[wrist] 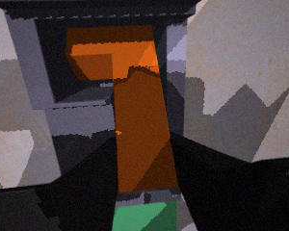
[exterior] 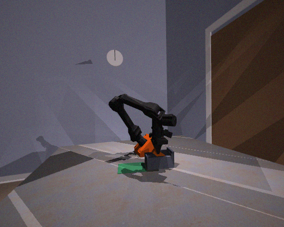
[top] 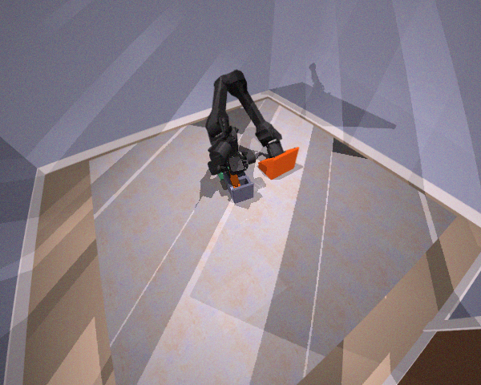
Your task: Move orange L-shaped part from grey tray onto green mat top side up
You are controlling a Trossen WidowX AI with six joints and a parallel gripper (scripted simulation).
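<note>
My gripper tip is now 140 mm to the left of the green mat, 90 mm above it and 40 mm past it. Round my gripper tip: orange L-shaped part: 30 mm to the left, 30 mm below, 10 mm behind.
</note>
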